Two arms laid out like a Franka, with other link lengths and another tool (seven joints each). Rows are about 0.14 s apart.
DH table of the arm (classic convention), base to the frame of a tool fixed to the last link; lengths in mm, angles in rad. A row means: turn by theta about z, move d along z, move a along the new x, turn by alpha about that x. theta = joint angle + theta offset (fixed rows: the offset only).
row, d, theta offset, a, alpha
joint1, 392.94, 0, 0, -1.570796
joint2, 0, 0, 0, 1.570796
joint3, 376.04, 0, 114.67, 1.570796
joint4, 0, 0, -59.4, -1.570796
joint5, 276.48, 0, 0, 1.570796
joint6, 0, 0, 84.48, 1.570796
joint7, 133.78, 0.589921, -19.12, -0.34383
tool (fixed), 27.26, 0, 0, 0
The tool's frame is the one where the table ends.
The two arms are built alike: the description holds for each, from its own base.
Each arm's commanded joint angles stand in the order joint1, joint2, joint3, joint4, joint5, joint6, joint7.
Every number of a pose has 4 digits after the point. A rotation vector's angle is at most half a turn.
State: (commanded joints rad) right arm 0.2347 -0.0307 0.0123 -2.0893 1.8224 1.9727 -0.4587; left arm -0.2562 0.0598 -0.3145 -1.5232 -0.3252 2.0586 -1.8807
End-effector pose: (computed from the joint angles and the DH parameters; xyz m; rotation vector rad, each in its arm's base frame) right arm 0.4495 0.2366 0.6593 -1.7333 0.6371 0.4903; left arm 0.4507 -0.3430 0.7305 2.0409 0.9222 0.1767
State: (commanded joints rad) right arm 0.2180 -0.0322 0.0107 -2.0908 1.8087 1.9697 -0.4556; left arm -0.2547 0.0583 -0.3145 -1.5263 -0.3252 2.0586 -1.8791
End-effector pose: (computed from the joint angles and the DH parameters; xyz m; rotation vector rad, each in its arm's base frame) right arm 0.4521 0.2286 0.6583 -1.7386 0.6479 0.4813; left arm 0.4506 -0.3421 0.7299 2.0424 0.9227 0.1772
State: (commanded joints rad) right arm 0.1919 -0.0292 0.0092 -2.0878 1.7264 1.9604 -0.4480; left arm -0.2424 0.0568 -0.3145 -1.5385 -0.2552 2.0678 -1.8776
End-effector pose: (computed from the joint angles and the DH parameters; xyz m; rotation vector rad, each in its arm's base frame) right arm 0.4534 0.2176 0.6501 -1.8083 0.6475 0.4699; left arm 0.4581 -0.3311 0.7233 2.0830 0.9176 0.2516
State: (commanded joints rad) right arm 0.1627 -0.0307 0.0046 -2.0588 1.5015 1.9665 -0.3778; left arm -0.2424 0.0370 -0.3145 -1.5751 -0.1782 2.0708 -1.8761
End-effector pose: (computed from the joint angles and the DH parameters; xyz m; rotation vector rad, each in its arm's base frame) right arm 0.4525 0.2000 0.6383 -2.0003 0.6616 0.4607; left arm 0.4542 -0.3230 0.7151 2.1464 0.8978 0.3230
